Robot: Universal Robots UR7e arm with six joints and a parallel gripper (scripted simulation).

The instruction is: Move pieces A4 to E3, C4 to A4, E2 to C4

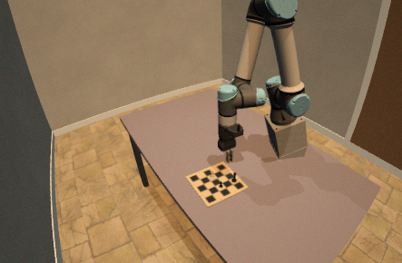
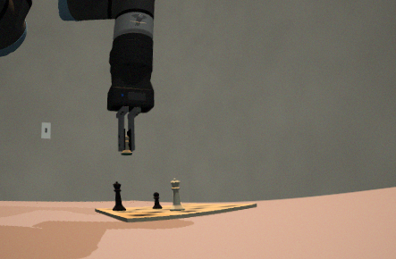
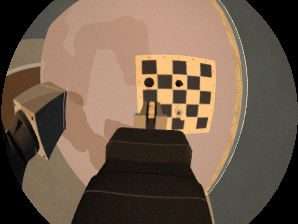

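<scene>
The tall black piece lies 9 cm below my hand, 4 cm to the left of it and 1 cm behind it. The rest, counted from my hand: white pawn: 1 cm below; then black pawn: 11 cm below, 6 cm ahead, 4 cm to the left; then tall white piece: 9 cm below, 7 cm ahead, 3 cm to the right.
</scene>
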